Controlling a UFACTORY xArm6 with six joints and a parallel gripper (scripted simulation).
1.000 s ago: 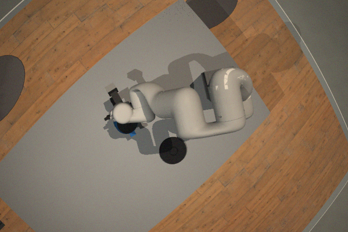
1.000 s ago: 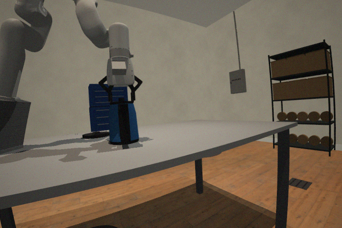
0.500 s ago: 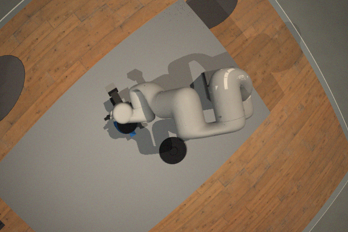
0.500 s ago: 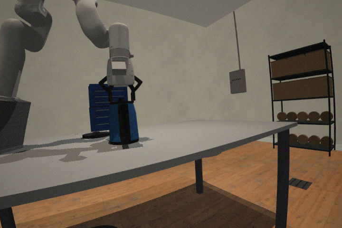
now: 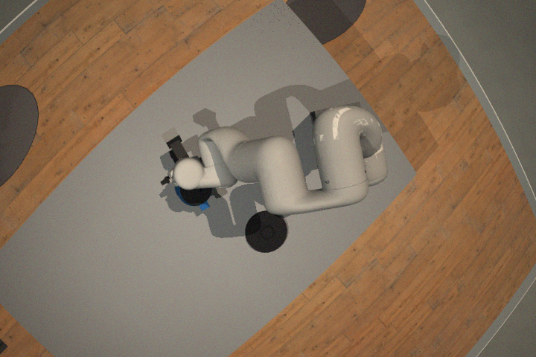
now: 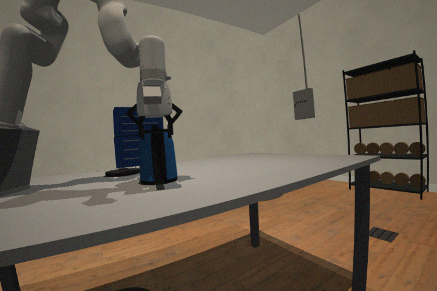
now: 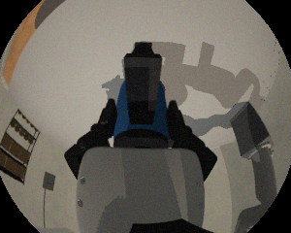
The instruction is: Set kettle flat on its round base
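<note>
Right now the blue kettle is 60 mm below my hand, 30 mm to the left of it and 20 mm ahead of it. Also, from my hand: round black base 370 mm to the left, 140 mm below, 20 mm ahead.
</note>
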